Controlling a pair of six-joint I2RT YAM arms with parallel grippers.
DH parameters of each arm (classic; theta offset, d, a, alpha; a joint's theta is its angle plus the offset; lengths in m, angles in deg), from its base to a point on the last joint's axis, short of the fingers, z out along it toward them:
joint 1: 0 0.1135 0.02 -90
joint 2: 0 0 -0.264 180
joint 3: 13.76 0 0.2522 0
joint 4: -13.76 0 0.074 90
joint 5: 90 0 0 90
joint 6: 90 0.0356 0 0
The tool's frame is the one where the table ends.
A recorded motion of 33 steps. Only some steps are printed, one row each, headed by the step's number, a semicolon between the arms.
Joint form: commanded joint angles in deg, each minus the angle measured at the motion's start. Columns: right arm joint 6, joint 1, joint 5, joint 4, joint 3, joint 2; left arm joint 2, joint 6, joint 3, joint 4, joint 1, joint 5.
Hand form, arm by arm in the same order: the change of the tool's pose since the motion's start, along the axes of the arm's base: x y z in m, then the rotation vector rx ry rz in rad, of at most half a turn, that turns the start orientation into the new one. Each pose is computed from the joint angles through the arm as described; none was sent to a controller.
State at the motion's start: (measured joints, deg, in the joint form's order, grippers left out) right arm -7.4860 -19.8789 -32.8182 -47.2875 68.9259 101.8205; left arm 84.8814 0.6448 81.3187 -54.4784 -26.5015 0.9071
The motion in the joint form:
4: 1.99 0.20 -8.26 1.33 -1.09 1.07; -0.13 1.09 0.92 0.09 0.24 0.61
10: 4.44 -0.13 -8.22 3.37 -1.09 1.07; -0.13 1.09 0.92 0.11 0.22 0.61
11: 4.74 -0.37 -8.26 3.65 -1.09 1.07; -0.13 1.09 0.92 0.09 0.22 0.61
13: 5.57 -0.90 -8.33 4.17 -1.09 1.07; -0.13 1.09 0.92 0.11 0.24 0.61
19: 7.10 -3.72 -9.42 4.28 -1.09 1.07; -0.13 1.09 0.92 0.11 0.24 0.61
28: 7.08 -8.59 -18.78 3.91 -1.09 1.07; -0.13 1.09 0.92 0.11 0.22 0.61
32: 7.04 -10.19 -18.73 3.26 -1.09 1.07; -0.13 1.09 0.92 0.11 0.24 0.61
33: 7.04 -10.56 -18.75 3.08 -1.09 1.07; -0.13 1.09 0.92 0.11 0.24 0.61
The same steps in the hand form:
4: 0.0013 0.0051 -0.0072 0.1501 -0.0164 -0.0004; 0.0007 0.0006 0.0057 -0.0079 -0.0187 -0.0176
10: 0.0041 0.0021 -0.0066 0.1518 -0.0279 -0.0373; 0.0007 0.0005 0.0057 -0.0081 -0.0191 -0.0179
11: 0.0042 0.0006 -0.0065 0.1526 -0.0304 -0.0451; 0.0007 0.0005 0.0057 -0.0079 -0.0187 -0.0179
13: 0.0041 -0.0027 -0.0062 0.1557 -0.0326 -0.0647; 0.0008 0.0006 0.0057 -0.0080 -0.0191 -0.0176
19: -0.0007 -0.0179 -0.0058 0.1814 -0.0307 -0.1304; 0.0008 0.0006 0.0057 -0.0080 -0.0191 -0.0176
28: -0.0108 -0.0402 -0.0017 0.3312 -0.0903 -0.1780; 0.0007 0.0005 0.0057 -0.0081 -0.0191 -0.0179
32: -0.0156 -0.0482 -0.0020 0.3336 -0.0848 -0.2073; 0.0008 0.0006 0.0057 -0.0080 -0.0191 -0.0176
33: -0.0168 -0.0500 -0.0020 0.3349 -0.0832 -0.2141; 0.0008 0.0006 0.0057 -0.0080 -0.0191 -0.0176

